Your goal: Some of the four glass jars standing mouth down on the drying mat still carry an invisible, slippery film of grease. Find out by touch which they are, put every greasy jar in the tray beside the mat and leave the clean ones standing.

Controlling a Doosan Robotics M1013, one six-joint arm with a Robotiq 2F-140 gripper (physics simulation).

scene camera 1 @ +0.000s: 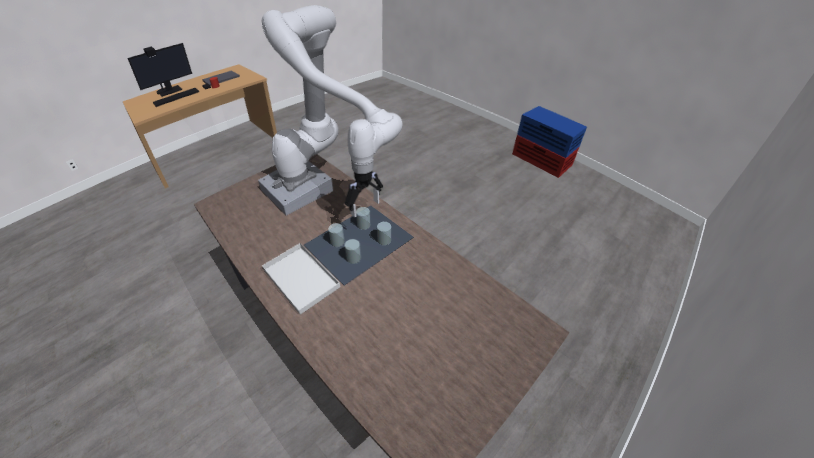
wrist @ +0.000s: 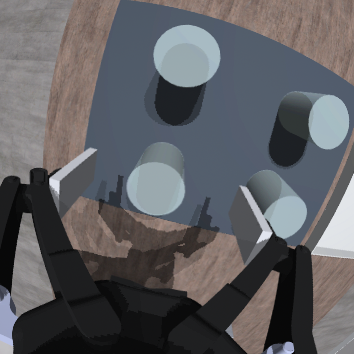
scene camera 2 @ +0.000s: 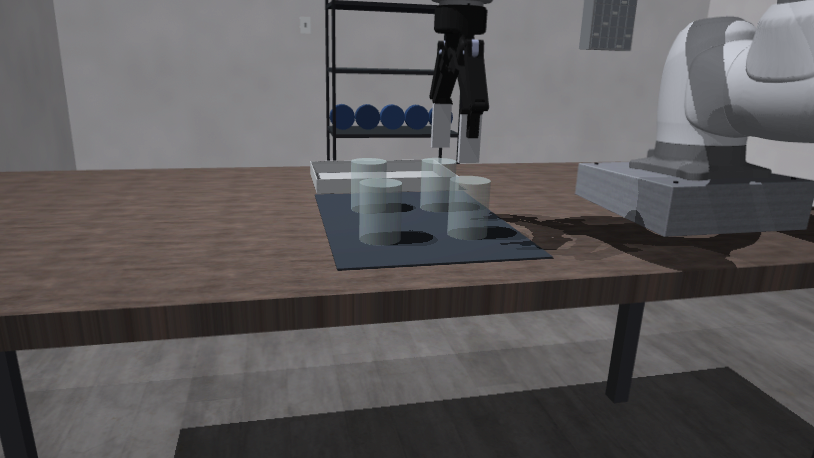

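Where they show: gripper, fingertip midpoint: [scene camera 1: 365, 208] [wrist: 164, 182] [scene camera 2: 453, 154]; arm's base, origin of the base link: [scene camera 1: 294, 177] [scene camera 2: 696, 171].
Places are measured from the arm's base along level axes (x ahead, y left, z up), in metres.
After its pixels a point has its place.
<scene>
Four pale glass jars stand mouth down on the dark mat [scene camera 1: 372, 253] {x 0.651, y -0.036, z -0.075 m} [scene camera 2: 352, 258] {x 0.688, y 0.136, z -0.076 m} [wrist: 230, 125] {x 0.564, y -0.020, z -0.076 m}. The jar nearest the robot base on the far-from-tray side [scene camera 1: 363, 218] [scene camera 2: 469, 207] [wrist: 156, 187] is below my gripper [scene camera 1: 366, 203] {x 0.516, y 0.053, z 0.052 m} [scene camera 2: 455, 152] {x 0.516, y 0.053, z 0.052 m} [wrist: 164, 182] {x 0.516, y 0.053, z 0.052 m}, which is open and empty, its fingertips above the jar top. A second jar [scene camera 1: 384, 233] {x 0.654, y 0.038, z 0.000 m} [scene camera 2: 380, 211] {x 0.638, y 0.090, z -0.023 m} [wrist: 186, 55] {x 0.630, y 0.059, z 0.013 m} stands on that same side, farther from the base. On the tray side stand a third jar [scene camera 1: 335, 235] {x 0.508, y -0.121, z -0.001 m} [scene camera 2: 437, 185] {x 0.496, y -0.070, z -0.026 m} [wrist: 289, 216] {x 0.488, y -0.106, z 0.013 m}, partly behind a finger in the wrist view, and a fourth [scene camera 1: 352, 251] {x 0.636, y -0.133, z 0.004 m} [scene camera 2: 368, 185] [wrist: 328, 122] {x 0.611, y -0.111, z 0.013 m}. No grease is visible.
The white, low-walled tray [scene camera 1: 301, 279] {x 0.543, y -0.348, z -0.076 m} [scene camera 2: 335, 185] {x 0.651, y -0.252, z -0.062 m} [wrist: 342, 230] {x 0.433, y -0.326, z -0.077 m} lies empty beside the mat on the wooden table [scene camera 1: 432, 319] {x 1.059, y -0.109, z -0.079 m} [scene camera 2: 170, 227] {x 0.945, y -0.069, z -0.078 m}. The robot's grey base block [scene camera 1: 296, 190] {x 0.103, y -0.058, z -0.004 m} [scene camera 2: 740, 199] {x 0.027, y 0.135, z -0.019 m} stands at the table's end. A desk, stacked crates and a rack are farther off.
</scene>
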